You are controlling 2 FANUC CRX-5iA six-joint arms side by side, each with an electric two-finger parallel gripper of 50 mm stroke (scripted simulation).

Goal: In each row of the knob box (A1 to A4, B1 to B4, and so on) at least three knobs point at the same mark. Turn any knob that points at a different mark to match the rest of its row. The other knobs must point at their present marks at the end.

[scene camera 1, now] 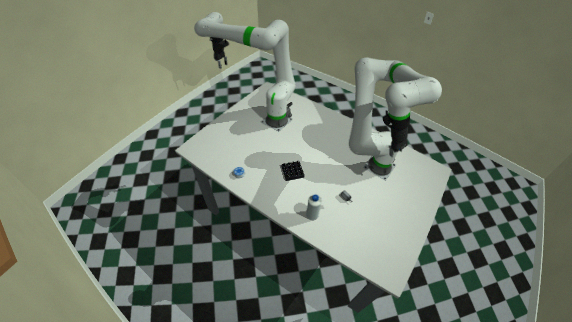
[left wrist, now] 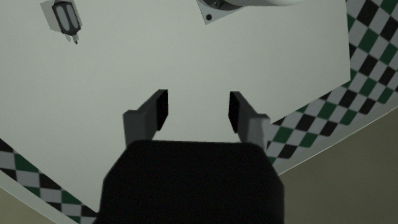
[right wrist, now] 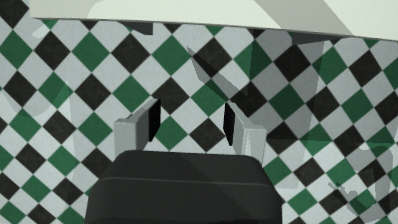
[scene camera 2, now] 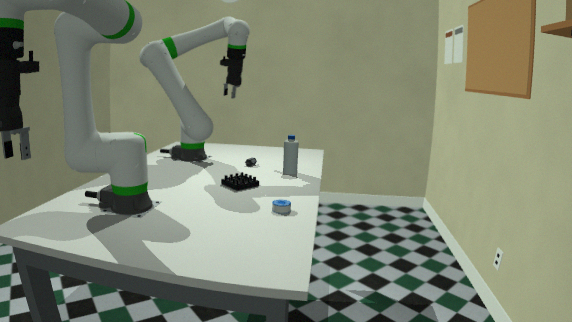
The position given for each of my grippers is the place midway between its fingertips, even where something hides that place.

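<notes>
Visible to me: my left gripper [left wrist: 198, 103]; likewise my right gripper [right wrist: 192, 114].
</notes>
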